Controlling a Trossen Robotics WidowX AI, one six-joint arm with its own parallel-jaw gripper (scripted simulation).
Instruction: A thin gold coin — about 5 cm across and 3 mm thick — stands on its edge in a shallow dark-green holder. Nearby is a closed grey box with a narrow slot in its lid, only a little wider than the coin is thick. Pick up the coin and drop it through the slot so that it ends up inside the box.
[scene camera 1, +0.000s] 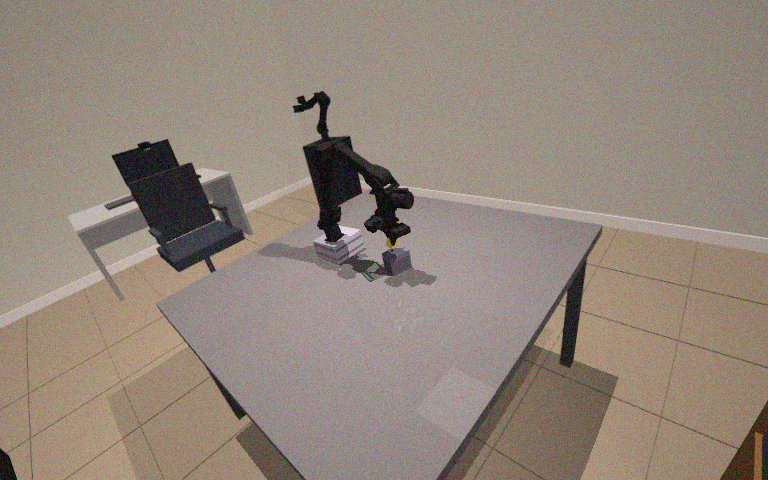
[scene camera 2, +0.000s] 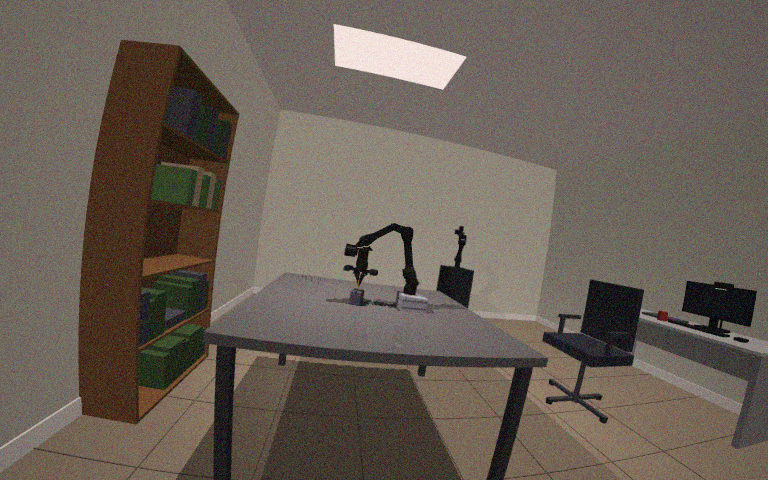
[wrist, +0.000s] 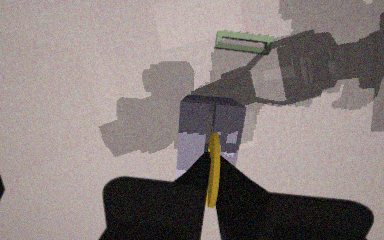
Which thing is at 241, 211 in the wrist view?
My gripper.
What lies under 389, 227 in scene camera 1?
My gripper.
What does my gripper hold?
A gold coin.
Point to a gold coin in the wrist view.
At 214, 145
